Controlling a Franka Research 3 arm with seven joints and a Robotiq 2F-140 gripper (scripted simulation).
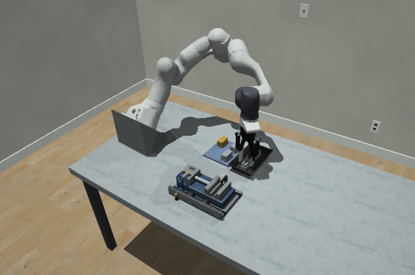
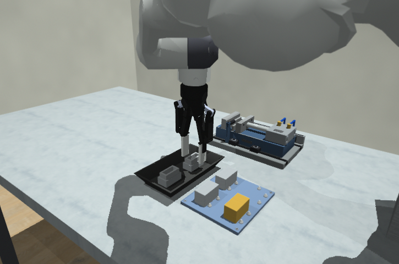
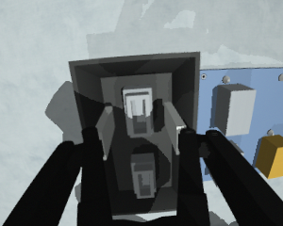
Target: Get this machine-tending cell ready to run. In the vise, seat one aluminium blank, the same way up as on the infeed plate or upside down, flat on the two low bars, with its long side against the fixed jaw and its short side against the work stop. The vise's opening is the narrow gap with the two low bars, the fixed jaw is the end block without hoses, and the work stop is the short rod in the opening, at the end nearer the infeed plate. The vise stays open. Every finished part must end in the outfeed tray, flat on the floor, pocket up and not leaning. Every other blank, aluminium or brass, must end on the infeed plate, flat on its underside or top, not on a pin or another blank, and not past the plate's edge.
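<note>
Right now the brass blank is 210 mm behind my hand, 100 mm to the left of it and 40 mm below it. Also, from my hand: fixed jaw 260 mm to the right, 40 mm ahead, 10 mm above.
</note>
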